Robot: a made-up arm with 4 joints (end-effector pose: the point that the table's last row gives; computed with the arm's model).
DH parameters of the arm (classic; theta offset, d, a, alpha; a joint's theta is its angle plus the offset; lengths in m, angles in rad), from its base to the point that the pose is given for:
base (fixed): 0 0.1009 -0.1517 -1.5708
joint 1: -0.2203 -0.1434 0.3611 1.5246
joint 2: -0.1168 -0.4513 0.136 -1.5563
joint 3: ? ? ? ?
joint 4: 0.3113 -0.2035 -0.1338 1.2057
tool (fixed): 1.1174 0.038 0 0
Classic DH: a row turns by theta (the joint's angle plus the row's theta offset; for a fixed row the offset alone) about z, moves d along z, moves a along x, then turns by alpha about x.
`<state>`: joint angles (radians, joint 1 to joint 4).
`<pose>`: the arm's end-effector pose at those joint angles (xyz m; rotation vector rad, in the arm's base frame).
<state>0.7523 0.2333 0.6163 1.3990</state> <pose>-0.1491 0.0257 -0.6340 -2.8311 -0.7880 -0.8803</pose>
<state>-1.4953 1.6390 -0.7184 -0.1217</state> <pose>0.5010 -0.0361 0.3014 0.8286 0.0540 -3.0064</pose>
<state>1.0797 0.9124 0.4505 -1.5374</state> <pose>-0.5614 0.1104 -0.2855 0.6964 0.5761 0.2752</pose>
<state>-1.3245 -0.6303 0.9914 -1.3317</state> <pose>0.3064 0.1907 0.6791 1.1610 -1.4664 -0.3861</pose>
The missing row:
joint 3: 0.2242 0.3192 0.0105 1.576
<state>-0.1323 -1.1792 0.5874 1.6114</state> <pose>0.6141 -0.1738 -0.3035 1.8179 -0.9607 1.6544</pose>
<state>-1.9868 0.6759 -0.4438 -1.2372</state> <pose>0.2597 0.2157 0.6700 0.2867 2.5013 -1.5531</pose>
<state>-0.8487 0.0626 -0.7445 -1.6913</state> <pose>0.6962 0.2636 0.2882 0.5135 -2.7191 0.0921</pose>
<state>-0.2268 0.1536 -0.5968 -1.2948</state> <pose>0.5582 0.2448 -0.3066 0.5519 -1.8190 0.4361</pose>
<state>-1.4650 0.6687 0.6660 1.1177</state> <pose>0.4099 -0.0110 0.4355 0.3704 0.6040 2.3302</pose>
